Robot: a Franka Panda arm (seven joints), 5 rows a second.
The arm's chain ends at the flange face. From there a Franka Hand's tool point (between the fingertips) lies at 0.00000 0.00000 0.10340 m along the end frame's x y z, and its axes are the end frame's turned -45 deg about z.
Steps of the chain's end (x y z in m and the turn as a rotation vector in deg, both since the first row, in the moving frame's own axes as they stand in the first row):
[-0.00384, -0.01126, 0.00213, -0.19, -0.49, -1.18]
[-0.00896, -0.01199, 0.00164, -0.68, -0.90, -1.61]
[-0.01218, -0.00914, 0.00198, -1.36, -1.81, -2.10]
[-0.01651, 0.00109, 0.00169, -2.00, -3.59, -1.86]
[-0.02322, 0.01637, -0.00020, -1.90, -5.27, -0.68]
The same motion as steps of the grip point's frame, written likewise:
[0.00438, -0.01105, 0.00213, 0.21, -0.48, -1.18]
[0.00012, -0.01507, 0.00162, 0.16, -1.12, -1.61]
[-0.00620, -0.01558, 0.00190, 0.32, -2.24, -2.10]
[-0.01960, -0.01281, 0.00142, 1.12, -3.95, -1.86]
[-0.03715, -0.00908, -0.00069, 2.38, -5.07, -0.68]

